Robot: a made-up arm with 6 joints.
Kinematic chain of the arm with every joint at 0, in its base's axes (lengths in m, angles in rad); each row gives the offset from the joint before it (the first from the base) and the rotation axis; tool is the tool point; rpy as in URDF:
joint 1: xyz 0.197 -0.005 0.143 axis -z
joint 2: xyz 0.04 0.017 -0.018 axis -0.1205 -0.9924 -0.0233
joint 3: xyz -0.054 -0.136 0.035 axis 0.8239 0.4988 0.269
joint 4: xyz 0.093 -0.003 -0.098 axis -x
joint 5: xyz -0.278 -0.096 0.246 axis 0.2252 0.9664 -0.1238
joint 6: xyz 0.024 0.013 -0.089 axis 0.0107 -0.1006 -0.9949
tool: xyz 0.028 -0.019 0.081 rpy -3.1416 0 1.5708
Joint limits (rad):
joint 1: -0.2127..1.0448
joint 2: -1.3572..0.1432
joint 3: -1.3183..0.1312
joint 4: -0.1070..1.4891
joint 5: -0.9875..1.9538
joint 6: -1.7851..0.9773
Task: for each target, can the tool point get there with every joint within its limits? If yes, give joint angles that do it. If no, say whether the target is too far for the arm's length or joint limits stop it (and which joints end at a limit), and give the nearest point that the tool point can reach.
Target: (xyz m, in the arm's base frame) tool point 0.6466 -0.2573 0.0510
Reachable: no: joint limits stop it (at a limit: joint 1, joint 2, joint 3) | nearest point 0.4308 -0.2435 0.2976 | short by 0.328 m
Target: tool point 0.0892 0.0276 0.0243
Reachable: yes | joints -0.0408 -0.3652 -1.1393 1.3330 0.4297 0.1320
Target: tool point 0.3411 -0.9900 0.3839
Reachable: no: too far | nearest point 0.2486 -0.3579 0.3155 | short by 0.643 m
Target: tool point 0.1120 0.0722 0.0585
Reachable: yes | joints 0.1923 -0.2963 -0.8174 1.2975 0.1966 -0.8608
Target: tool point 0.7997 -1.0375 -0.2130
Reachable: no: too far | nearest point 0.3747 -0.3095 0.3058 | short by 0.990 m
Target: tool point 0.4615 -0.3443 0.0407
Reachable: no: joint limits stop it (at a limit: joint 2, joint 3, joint 4) | nearest point 0.3993 -0.2645 0.2854 | short by 0.265 m
